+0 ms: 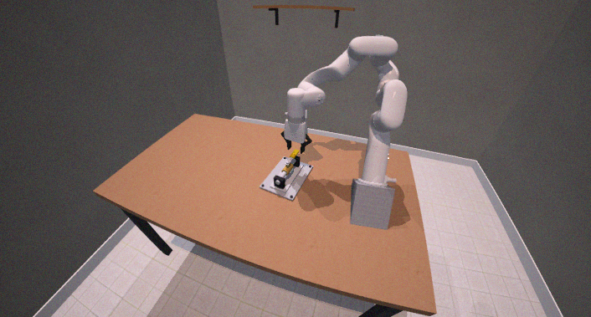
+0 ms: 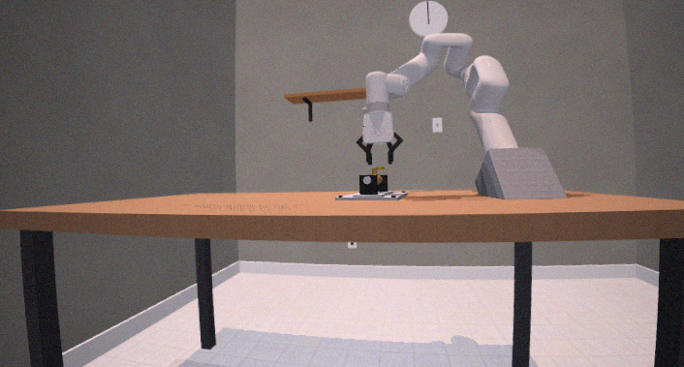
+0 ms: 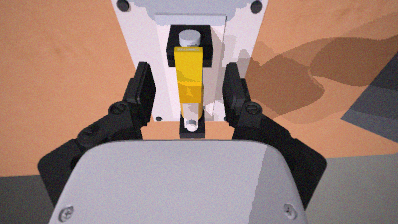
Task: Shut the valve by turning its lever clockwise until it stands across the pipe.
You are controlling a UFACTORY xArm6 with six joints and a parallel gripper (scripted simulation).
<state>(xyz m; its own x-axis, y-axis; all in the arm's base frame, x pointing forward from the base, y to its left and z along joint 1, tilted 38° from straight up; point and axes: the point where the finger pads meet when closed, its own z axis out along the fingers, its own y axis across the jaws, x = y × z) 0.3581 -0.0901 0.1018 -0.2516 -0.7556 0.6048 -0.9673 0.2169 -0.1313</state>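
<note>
The yellow lever lies 50 mm to the left of my hand, 30 mm below it and 10 mm ahead of it. The rest, counted from my hand: baseplate 110 mm below, 90 mm to the left, 20 mm ahead.
</note>
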